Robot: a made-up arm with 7 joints. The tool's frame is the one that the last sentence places.
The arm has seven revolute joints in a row. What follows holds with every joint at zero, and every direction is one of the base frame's. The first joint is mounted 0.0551 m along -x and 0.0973 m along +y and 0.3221 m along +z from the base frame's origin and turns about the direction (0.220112, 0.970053, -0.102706). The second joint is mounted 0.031 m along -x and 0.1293 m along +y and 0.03 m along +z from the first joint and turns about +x. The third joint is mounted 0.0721 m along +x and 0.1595 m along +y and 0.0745 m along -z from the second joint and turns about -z. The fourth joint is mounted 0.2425 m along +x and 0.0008 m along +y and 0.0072 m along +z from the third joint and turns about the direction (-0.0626, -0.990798, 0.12). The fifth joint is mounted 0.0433 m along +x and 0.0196 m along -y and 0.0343 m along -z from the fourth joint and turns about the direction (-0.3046, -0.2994, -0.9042). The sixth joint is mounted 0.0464 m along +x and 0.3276 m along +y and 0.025 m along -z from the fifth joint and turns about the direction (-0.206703, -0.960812, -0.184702). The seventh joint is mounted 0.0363 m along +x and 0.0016 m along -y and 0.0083 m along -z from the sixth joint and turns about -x. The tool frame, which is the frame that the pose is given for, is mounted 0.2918 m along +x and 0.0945 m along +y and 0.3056 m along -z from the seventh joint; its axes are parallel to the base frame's.
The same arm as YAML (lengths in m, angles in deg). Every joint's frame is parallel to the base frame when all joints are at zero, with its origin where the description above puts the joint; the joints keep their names.
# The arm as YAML. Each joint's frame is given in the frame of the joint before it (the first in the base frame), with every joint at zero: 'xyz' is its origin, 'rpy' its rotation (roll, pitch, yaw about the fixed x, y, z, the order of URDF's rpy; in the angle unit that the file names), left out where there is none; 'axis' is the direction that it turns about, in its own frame. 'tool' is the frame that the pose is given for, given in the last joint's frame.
units:
  length: m
  angle: deg
joints:
  - name: joint 1
    type: revolute
    origin:
      xyz: [-0.0551, 0.0973, 0.3221]
    axis: [0.220091, 0.970059, -0.102696]
  - name: joint 2
    type: revolute
    origin:
      xyz: [-0.031, 0.1293, 0.03]
    axis: [1.0, 0.0, 0.0]
  - name: joint 3
    type: revolute
    origin:
      xyz: [0.0721, 0.1595, -0.0745]
    axis: [0.0, 0.0, -1.0]
  - name: joint 4
    type: revolute
    origin:
      xyz: [0.2425, 0.0008, 0.0072]
    axis: [-0.0626, -0.990798, 0.12]
  - name: joint 5
    type: revolute
    origin:
      xyz: [0.0433, -0.0196, -0.0343]
    axis: [-0.3046, -0.2994, -0.9042]
  - name: joint 6
    type: revolute
    origin:
      xyz: [0.0464, 0.3276, -0.025]
    axis: [-0.206703, -0.960812, -0.184702]
  - name: joint 7
    type: revolute
    origin:
      xyz: [0.0363, -0.0016, -0.0083]
    axis: [-1.0, 0.0, 0.0]
tool:
  origin:
    xyz: [0.2918, 0.0945, -0.3056]

